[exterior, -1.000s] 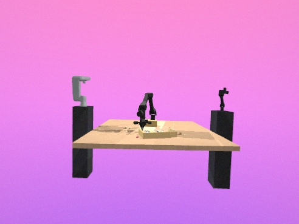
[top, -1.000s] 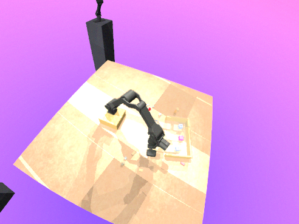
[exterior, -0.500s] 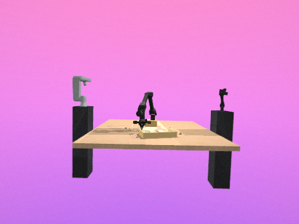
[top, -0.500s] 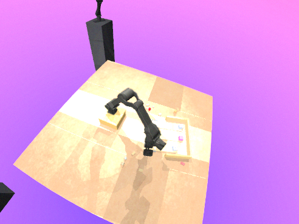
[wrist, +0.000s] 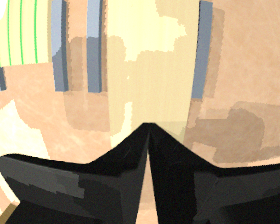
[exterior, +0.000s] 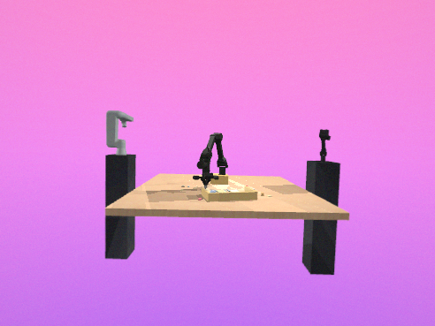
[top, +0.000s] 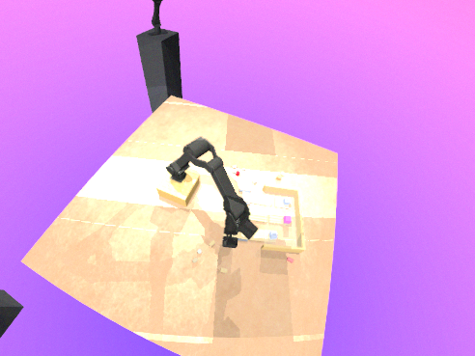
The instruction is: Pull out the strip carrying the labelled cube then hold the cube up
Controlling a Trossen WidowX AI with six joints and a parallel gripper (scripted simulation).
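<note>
My gripper tip is now 90 mm short of the pale band and 30 mm to the right of it.
</note>
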